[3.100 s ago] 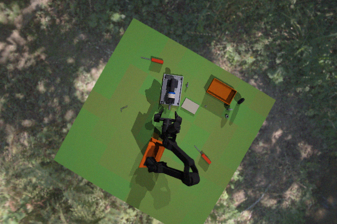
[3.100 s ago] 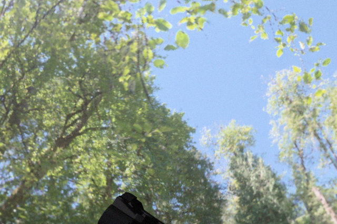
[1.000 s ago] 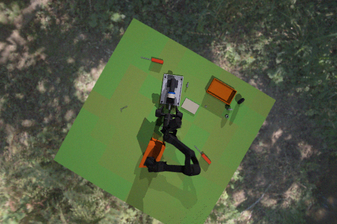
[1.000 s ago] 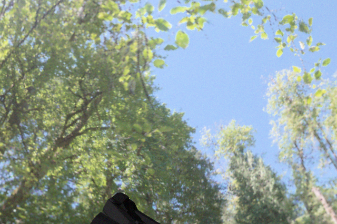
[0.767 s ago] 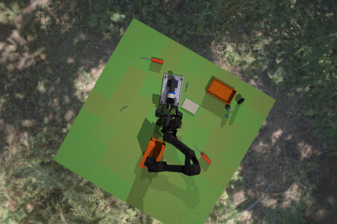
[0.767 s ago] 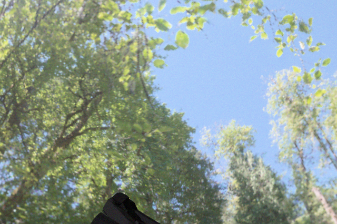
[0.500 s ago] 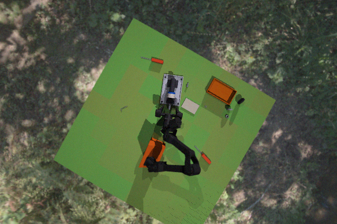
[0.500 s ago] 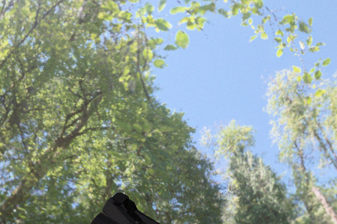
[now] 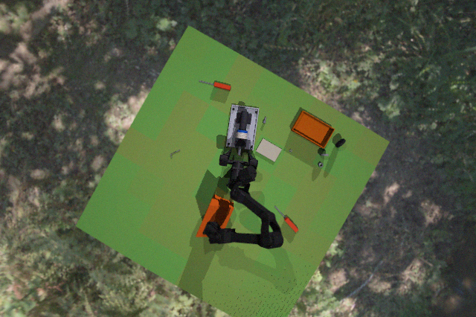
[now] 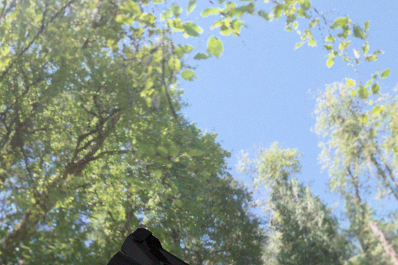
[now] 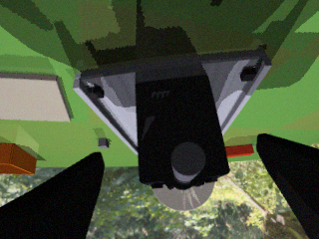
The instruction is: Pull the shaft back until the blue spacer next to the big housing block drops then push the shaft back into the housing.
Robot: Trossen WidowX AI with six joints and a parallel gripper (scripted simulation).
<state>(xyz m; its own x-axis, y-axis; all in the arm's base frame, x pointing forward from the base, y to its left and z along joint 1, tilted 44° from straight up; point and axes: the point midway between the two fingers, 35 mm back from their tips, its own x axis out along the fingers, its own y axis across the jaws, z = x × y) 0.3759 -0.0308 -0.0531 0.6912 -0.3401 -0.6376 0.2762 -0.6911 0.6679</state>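
My gripper tip is now 60 mm short of the grey shaft, 20 mm to the right of it and 10 mm below it. The rest, counted from my gripper tip: beige plate (150 mm to the right, 70 mm below, 60 mm ahead); then orange tray (320 mm to the right, 260 mm ahead, 60 mm below); then blue spacer (90 mm ahead, 30 mm to the left, 10 mm above).
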